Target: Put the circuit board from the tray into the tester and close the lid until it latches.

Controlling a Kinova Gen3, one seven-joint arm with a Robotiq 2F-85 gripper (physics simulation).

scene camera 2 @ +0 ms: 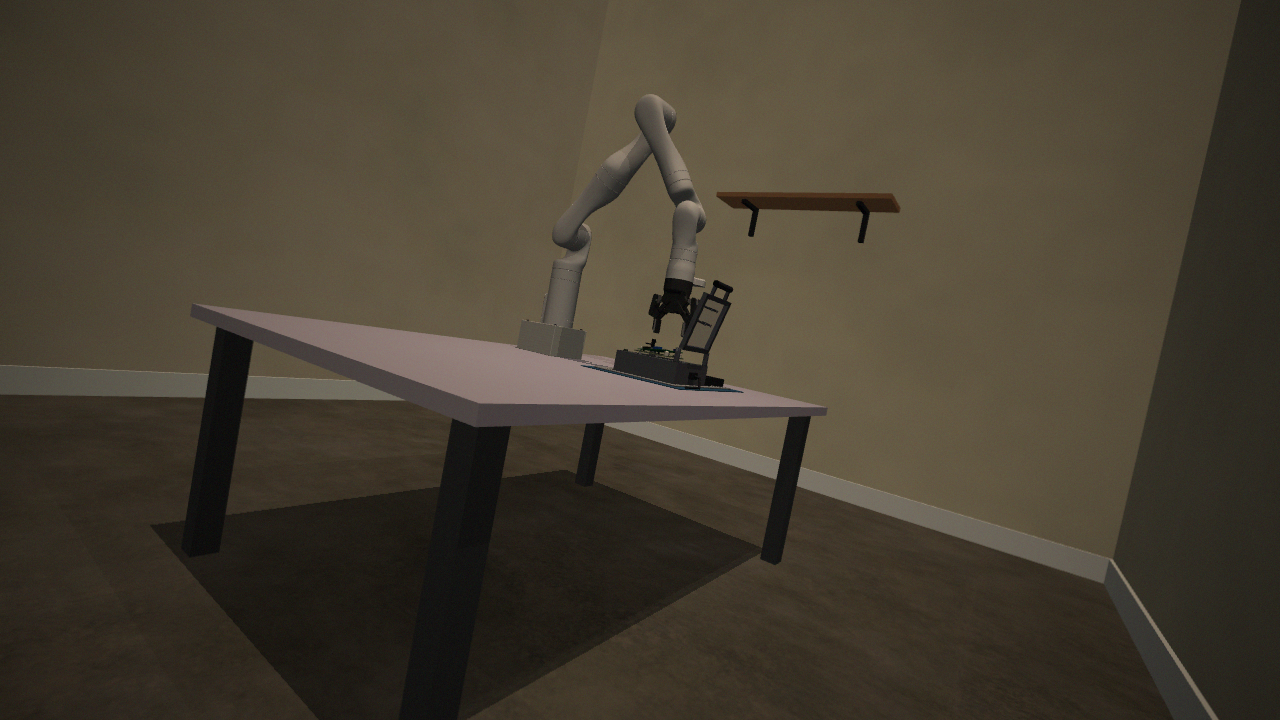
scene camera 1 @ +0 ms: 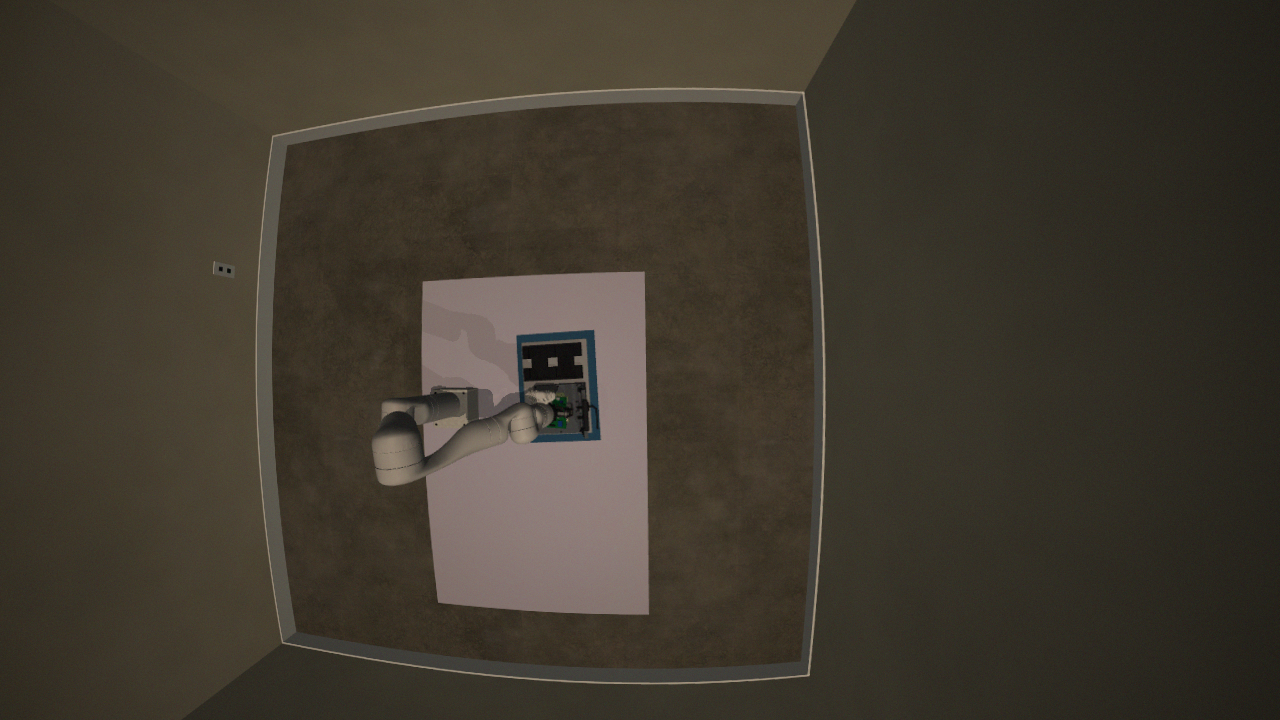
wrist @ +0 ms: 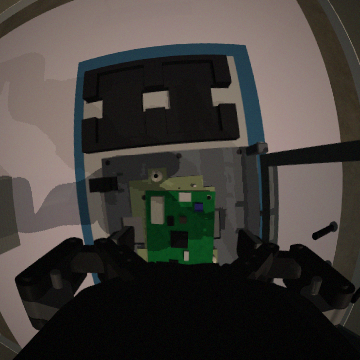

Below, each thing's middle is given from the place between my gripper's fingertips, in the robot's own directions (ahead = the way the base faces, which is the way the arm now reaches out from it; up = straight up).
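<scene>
The tester lid (scene camera 2: 710, 313) is 11 cm ahead of my hand, 6 cm above it and 1 cm to the right of it; going by their middles, it is the farthest from my hand of the things named here. The tester bed (wrist: 157, 179) is 6 cm below my hand and 1 cm behind it. As for the green circuit board (wrist: 179, 224), my hand is 1 cm past it, 2 cm to the left of it and 4 cm above it.
</scene>
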